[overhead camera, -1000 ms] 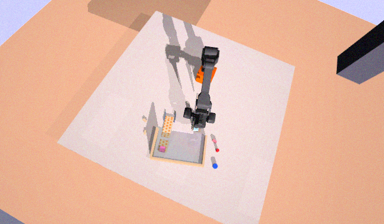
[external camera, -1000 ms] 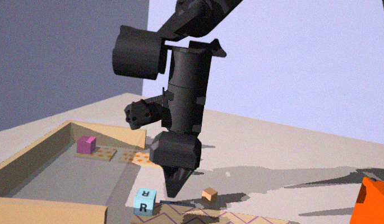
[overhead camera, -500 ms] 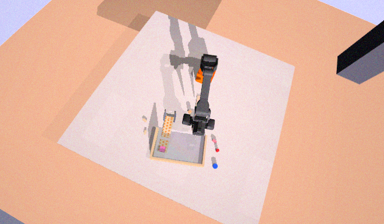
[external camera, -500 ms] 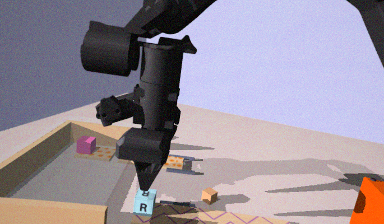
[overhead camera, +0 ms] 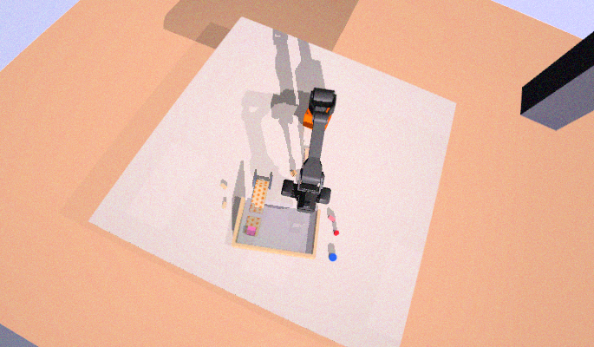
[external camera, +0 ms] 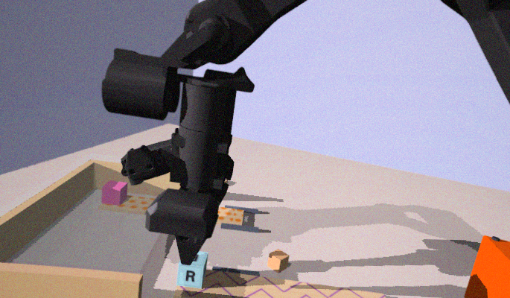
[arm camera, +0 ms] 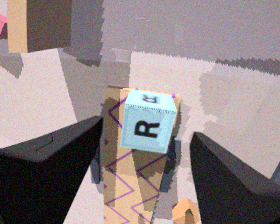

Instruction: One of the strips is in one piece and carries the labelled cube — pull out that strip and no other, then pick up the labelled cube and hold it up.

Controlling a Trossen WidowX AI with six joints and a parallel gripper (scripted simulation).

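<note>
My gripper tip is now 20 mm above the light-blue cube marked r. Round my gripper tip: small tan block 100 mm behind, 80 mm to the right, 30 mm below; zigzag strip 120 mm behind, 20 mm to the right, 40 mm below; pink piece 20 mm ahead, 140 mm to the left, 40 mm below.
</note>
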